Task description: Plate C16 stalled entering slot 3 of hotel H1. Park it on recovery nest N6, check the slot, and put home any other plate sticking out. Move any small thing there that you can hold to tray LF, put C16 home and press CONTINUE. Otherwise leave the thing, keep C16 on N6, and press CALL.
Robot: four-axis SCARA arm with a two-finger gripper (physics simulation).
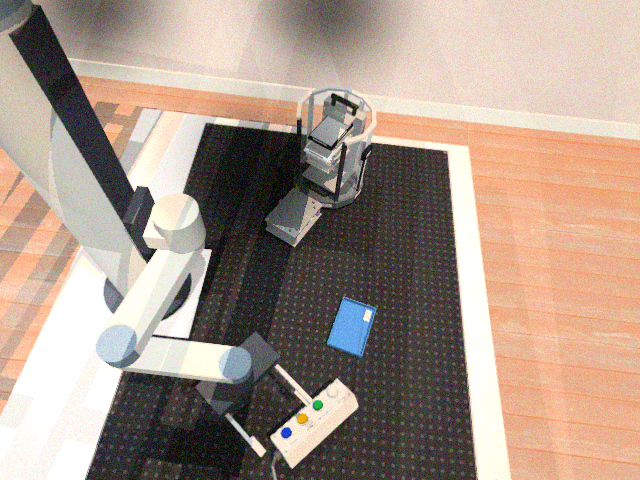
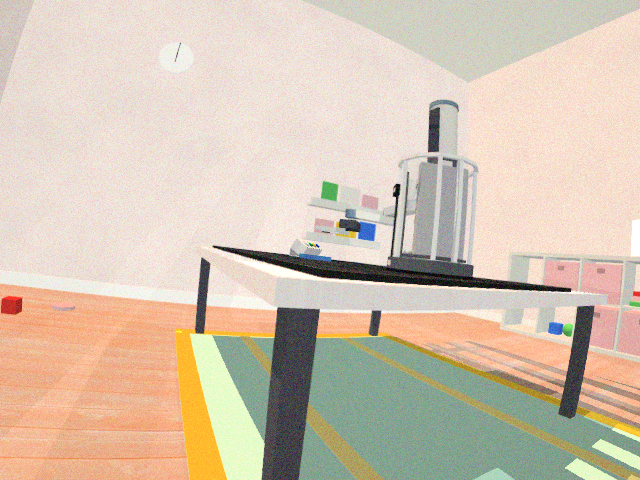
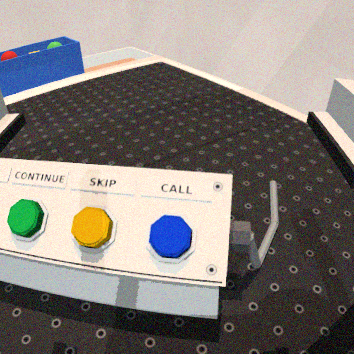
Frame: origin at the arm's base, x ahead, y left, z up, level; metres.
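Where they show: gripper, between the fingertips: [image 1: 287, 427] [image 2: 318, 229] [image 3: 161, 94].
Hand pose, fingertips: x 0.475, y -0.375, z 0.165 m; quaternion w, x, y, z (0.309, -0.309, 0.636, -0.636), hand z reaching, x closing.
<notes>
Each offset is from my fingertips to the centre of the thing. "*": to the spot under its first point. Level surfaces: height alone.
My gripper [image 1: 285, 426] [image 3: 161, 94] is open and empty, its fingers spread above the button box @[dx +0.066, dy +0.037, dz -0.110 m] [image 1: 320, 436] [image 2: 305, 248] [image 3: 215, 225]. The box has a green CONTINUE button @[dx +0.068, dy +0.071, dz -0.088 m] [image 1: 317, 404] [image 3: 25, 218], a yellow SKIP button @[dx +0.033, dy +0.035, dz -0.088 m] [image 1: 302, 418] [image 3: 92, 227] and a blue CALL button @[dx -0.003, dy +0.000, dz -0.088 m] [image 1: 286, 432] [image 3: 170, 236]. Hotel H1 [image 1: 341, 173] [image 2: 429, 266] is a round cage holding grey plates; their labels and slot numbers are unreadable. A grey flat-topped block @[dx -0.068, dy +0.661, dz -0.117 m] [image 1: 293, 217], apparently nest N6 with a plate on it, stands before the hotel. Blue tray LF @[dx +0.149, dy +0.311, dz -0.143 m] [image 1: 351, 326] [image 2: 315, 257] shows no thing in it.
The arm's thick column [image 1: 77, 155] stands at the left. The black mat @[dz -0.152 m] [image 1: 413, 248] lies on the white table [image 2: 413, 294]. A grey cable @[* dx -0.002, dy -0.122, dz -0.145 m] [image 3: 274, 210] leaves the box's end. A blue bin [image 3: 45, 67] with balls stands beyond the table edge.
</notes>
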